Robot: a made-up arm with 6 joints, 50 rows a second.
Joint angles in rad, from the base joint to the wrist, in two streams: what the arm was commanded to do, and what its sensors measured. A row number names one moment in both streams.
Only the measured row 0 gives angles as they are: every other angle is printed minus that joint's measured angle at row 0.
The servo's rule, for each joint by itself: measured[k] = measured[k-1] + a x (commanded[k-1-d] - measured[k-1]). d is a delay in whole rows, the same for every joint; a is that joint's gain. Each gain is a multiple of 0.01, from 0.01 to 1. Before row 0 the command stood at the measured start. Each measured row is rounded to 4 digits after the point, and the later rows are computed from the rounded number. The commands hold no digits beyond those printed.
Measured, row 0: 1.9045, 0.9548, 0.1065, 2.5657, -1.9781, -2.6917
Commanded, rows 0 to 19: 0.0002, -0.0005, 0.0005, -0.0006, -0.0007, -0.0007; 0.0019, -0.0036, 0.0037, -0.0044, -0.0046, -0.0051; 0.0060, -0.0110, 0.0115, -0.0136, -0.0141, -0.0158; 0.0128, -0.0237, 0.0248, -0.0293, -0.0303, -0.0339; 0.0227, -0.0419, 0.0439, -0.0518, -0.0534, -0.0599; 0.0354, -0.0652, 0.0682, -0.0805, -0.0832, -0.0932; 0.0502, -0.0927, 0.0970, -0.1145, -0.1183, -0.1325; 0.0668, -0.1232, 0.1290, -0.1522, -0.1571, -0.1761; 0.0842, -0.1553, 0.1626, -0.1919, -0.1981, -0.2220; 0.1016, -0.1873, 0.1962, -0.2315, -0.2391, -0.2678; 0.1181, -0.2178, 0.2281, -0.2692, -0.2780, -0.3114; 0.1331, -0.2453, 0.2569, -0.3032, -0.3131, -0.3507; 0.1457, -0.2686, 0.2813, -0.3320, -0.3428, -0.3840; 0.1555, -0.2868, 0.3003, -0.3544, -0.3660, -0.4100; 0.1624, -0.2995, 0.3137, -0.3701, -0.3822, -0.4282; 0.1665, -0.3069, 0.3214, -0.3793, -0.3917, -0.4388; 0.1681, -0.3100, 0.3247, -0.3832, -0.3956, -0.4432; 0.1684, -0.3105, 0.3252, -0.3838, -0.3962, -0.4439; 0.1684, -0.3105, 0.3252, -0.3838, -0.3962, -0.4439; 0.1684, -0.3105, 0.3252, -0.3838, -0.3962, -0.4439
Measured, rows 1 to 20: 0.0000, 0.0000, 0.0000, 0.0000, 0.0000, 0.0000; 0.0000, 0.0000, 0.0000, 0.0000, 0.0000, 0.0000; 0.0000, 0.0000, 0.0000, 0.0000, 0.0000, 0.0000; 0.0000, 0.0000, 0.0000, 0.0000, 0.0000, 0.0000; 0.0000, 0.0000, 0.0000, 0.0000, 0.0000, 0.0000; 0.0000, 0.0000, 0.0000, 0.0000, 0.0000, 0.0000; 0.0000, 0.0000, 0.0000, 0.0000, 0.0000, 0.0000; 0.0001, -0.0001, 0.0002, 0.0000, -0.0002, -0.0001; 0.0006, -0.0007, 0.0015, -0.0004, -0.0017, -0.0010; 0.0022, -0.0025, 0.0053, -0.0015, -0.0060, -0.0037; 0.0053, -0.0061, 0.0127, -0.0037, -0.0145, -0.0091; 0.0103, -0.0122, 0.0246, -0.0075, -0.0281, -0.0182; 0.0176, -0.0212, 0.0412, -0.0133, -0.0474, -0.0317; 0.0271, -0.0334, 0.0624, -0.0214, -0.0722, -0.0498; 0.0386, -0.0487, 0.0877, -0.0319, -0.1019, -0.0725; 0.0518, -0.0668, 0.1162, -0.0447, -0.1356, -0.0994; 0.0662, -0.0873, 0.1466, -0.0596, -0.1718, -0.1297; 0.0813, -0.1095, 0.1776, -0.0764, -0.2090, -0.1624; 0.0963, -0.1326, 0.2077, -0.0945, -0.2454, -0.1963; 0.1106, -0.1557, 0.2357, -0.1135, -0.2795, -0.2301
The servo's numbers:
d 7
a 0.29 0.17 0.38 0.08 0.35 0.18

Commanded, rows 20 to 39: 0.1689, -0.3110, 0.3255, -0.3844, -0.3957, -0.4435; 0.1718, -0.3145, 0.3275, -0.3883, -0.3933, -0.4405; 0.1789, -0.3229, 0.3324, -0.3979, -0.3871, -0.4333; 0.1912, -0.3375, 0.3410, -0.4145, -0.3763, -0.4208; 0.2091, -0.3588, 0.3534, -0.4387, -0.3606, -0.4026; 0.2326, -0.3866, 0.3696, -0.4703, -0.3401, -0.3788; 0.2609, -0.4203, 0.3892, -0.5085, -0.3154, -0.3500; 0.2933, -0.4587, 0.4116, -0.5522, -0.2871, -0.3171; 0.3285, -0.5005, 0.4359, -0.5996, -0.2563, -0.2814; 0.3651, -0.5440, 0.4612, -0.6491, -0.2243, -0.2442; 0.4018, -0.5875, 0.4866, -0.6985, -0.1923, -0.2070; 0.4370, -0.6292, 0.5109, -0.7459, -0.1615, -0.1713; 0.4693, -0.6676, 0.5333, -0.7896, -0.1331, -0.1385; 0.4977, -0.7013, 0.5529, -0.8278, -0.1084, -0.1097; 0.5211, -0.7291, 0.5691, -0.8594, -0.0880, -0.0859; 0.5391, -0.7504, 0.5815, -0.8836, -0.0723, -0.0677; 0.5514, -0.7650, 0.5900, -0.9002, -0.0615, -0.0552; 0.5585, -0.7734, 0.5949, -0.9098, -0.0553, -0.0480; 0.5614, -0.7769, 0.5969, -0.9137, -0.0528, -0.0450; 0.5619, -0.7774, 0.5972, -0.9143, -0.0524, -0.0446
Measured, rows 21 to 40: 0.1236, -0.1780, 0.2602, -0.1328, -0.3098, -0.2625; 0.1349, -0.1987, 0.2805, -0.1518, -0.3351, -0.2923; 0.1441, -0.2171, 0.2960, -0.1700, -0.3549, -0.3187; 0.1511, -0.2329, 0.3069, -0.1871, -0.3691, -0.3411; 0.1561, -0.2461, 0.3139, -0.2028, -0.3786, -0.3596; 0.1597, -0.2570, 0.3182, -0.2173, -0.3848, -0.3748; 0.1622, -0.2661, 0.3209, -0.2306, -0.3888, -0.3872; 0.1641, -0.2737, 0.3226, -0.2429, -0.3912, -0.3973; 0.1663, -0.2806, 0.3245, -0.2545, -0.3919, -0.4051; 0.1700, -0.2878, 0.3275, -0.2660, -0.3902, -0.4102; 0.1761, -0.2962, 0.3326, -0.2779, -0.3853, -0.4121; 0.1857, -0.3068, 0.3405, -0.2908, -0.3767, -0.4104; 0.1993, -0.3204, 0.3516, -0.3052, -0.3639, -0.4047; 0.2172, -0.3374, 0.3659, -0.3215, -0.3469, -0.3949; 0.2393, -0.3580, 0.3833, -0.3400, -0.3260, -0.3809; 0.2652, -0.3822, 0.4033, -0.3608, -0.3016, -0.3630; 0.2942, -0.4097, 0.4253, -0.3839, -0.2745, -0.3416; 0.3254, -0.4399, 0.4486, -0.4091, -0.2457, -0.3174; 0.3578, -0.4721, 0.4723, -0.4360, -0.2162, -0.2911; 0.3901, -0.5053, 0.4955, -0.4643, -0.1871, -0.2636
